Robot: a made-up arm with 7 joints.
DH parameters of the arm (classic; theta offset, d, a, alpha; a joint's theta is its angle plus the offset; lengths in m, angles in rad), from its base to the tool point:
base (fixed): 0 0 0 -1.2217
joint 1: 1.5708 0 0 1.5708
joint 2: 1.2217 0 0 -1.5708
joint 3: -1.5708 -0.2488 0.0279 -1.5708
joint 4: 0 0 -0.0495 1.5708
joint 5: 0 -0.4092 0 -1.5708
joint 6: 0 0 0 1.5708
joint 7: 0 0 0 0
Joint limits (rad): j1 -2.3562..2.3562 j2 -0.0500..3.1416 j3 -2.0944..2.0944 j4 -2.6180..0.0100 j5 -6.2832..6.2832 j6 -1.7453..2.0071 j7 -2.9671..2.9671
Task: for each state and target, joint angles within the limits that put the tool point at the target. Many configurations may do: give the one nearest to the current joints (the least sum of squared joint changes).
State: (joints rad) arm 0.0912 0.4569 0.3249 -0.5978 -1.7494 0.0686 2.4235
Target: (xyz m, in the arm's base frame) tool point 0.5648 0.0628 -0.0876
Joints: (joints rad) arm -0.5992 0.3135 0.1061 -1.3078 -1.7494 0.0686 2.4235
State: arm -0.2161 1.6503 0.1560 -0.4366 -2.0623 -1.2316 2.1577
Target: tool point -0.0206 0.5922 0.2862
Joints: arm 0.0613 2.0248 0.1579 0.0082 -2.0623 -1.2316 2.1577
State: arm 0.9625 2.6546 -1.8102 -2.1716 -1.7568 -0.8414 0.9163
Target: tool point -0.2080 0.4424 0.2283
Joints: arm 0.9890 2.5404 -1.9663 -1.5153 -1.7568 -0.8414 0.9163
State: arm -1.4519 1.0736 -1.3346 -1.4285 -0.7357 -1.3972 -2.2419
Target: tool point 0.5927 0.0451 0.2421
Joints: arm -1.7664 0.9590 -1.2203 -0.7495 -0.7357 -1.3972 -2.2419
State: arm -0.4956 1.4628 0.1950 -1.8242 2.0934 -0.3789 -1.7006
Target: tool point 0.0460 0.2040 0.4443
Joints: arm -0.8649 1.4493 0.8357 -1.7614 2.0934 -0.3789 -1.7006
